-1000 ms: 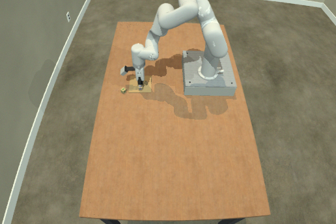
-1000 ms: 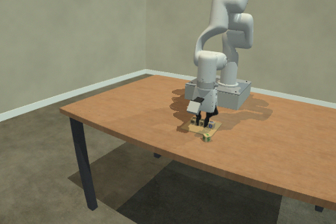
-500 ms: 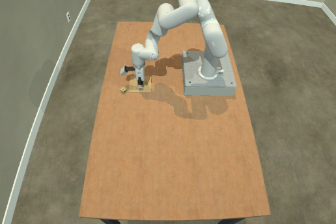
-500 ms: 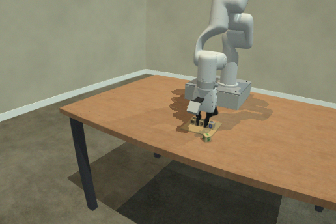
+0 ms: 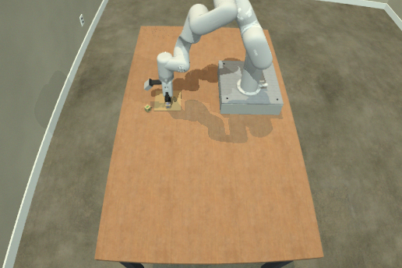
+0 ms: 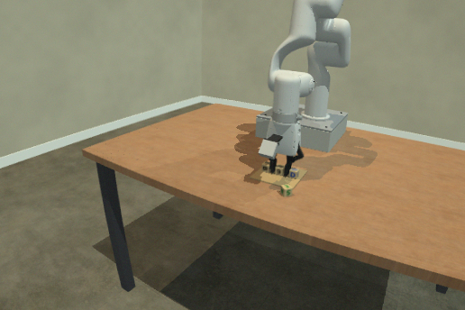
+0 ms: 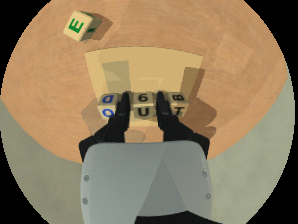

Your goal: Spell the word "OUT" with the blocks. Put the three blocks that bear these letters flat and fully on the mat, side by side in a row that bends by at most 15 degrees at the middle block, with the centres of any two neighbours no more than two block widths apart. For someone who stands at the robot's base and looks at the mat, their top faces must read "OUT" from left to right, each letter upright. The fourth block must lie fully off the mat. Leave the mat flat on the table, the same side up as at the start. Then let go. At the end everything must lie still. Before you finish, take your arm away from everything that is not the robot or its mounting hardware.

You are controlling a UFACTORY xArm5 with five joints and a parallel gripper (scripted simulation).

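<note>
Now: hand 1 cm above the U block. The rest, counted from my hand: tan mat (2 cm below).
</note>
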